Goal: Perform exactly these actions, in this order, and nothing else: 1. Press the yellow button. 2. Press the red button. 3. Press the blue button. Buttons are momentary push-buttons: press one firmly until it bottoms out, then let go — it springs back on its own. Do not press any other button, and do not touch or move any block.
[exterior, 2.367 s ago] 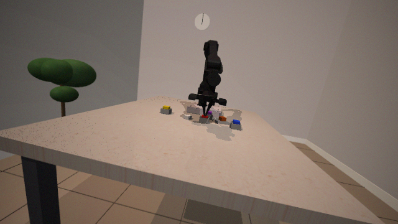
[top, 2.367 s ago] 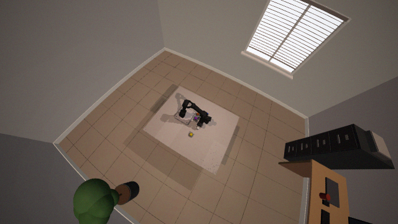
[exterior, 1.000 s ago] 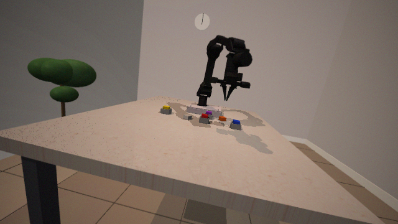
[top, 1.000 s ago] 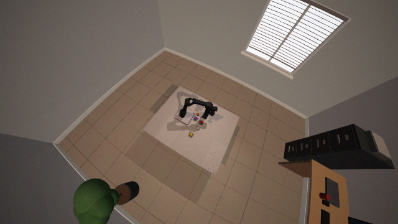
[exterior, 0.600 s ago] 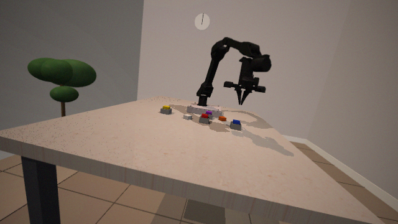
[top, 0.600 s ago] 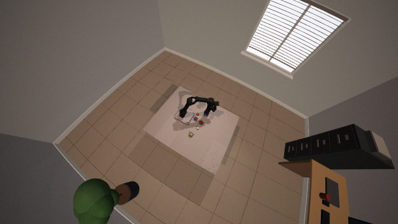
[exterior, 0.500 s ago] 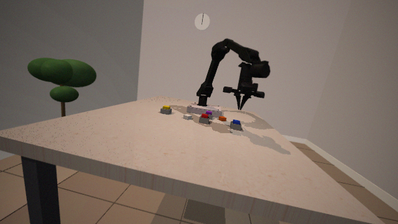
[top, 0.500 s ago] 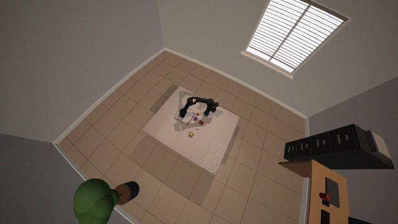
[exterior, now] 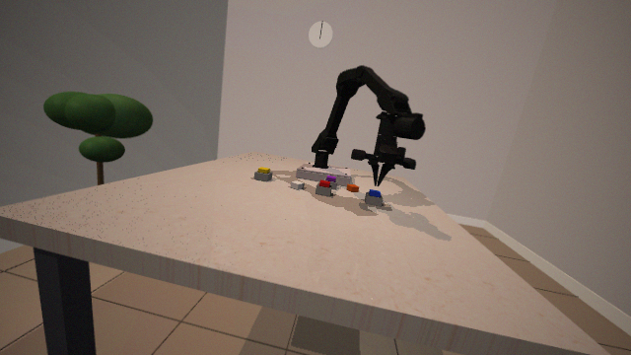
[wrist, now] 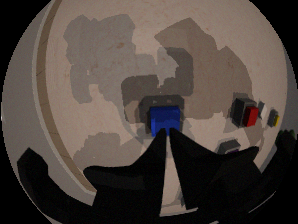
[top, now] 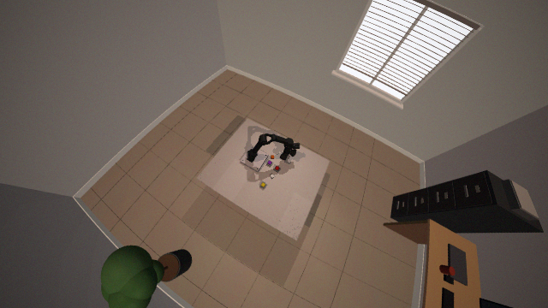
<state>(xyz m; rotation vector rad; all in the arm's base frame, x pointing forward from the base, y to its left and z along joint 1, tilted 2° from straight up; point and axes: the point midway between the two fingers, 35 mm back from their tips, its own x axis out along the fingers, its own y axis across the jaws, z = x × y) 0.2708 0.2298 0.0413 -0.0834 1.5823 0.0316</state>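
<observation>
My gripper tip is now 20 mm above the blue button. Also, from my gripper tip: purple button 90 mm behind, 150 mm to the right, 20 mm below; then red button 10 mm ahead, 160 mm to the right, 20 mm below; then orange block 110 mm behind, 70 mm to the right, 50 mm below.
</observation>
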